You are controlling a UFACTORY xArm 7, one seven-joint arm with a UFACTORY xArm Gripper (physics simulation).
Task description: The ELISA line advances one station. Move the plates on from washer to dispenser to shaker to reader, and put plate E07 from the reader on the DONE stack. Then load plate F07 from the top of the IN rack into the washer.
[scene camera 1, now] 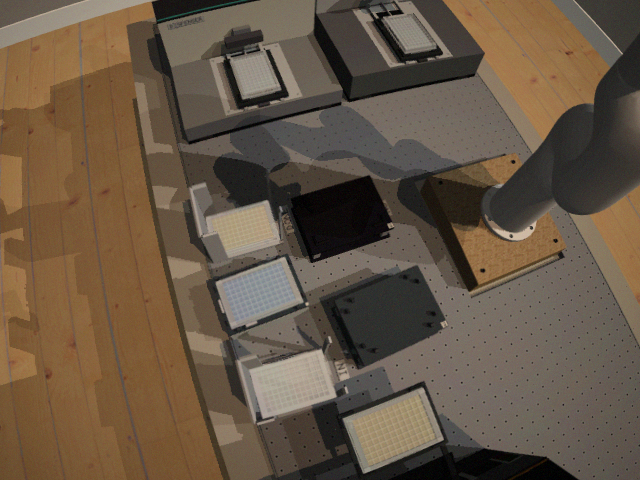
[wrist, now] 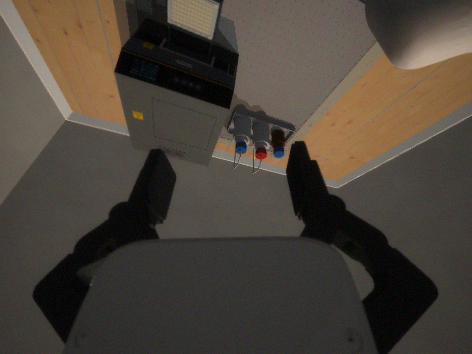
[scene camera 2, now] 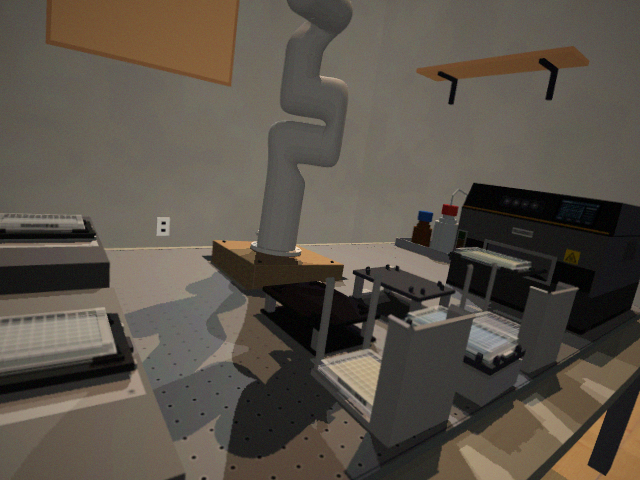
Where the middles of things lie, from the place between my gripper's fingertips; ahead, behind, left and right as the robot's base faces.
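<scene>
Bluish plate (scene camera 1: 267,289): well below my hand, a good way ahead of it and a good way to the right of it.
</scene>
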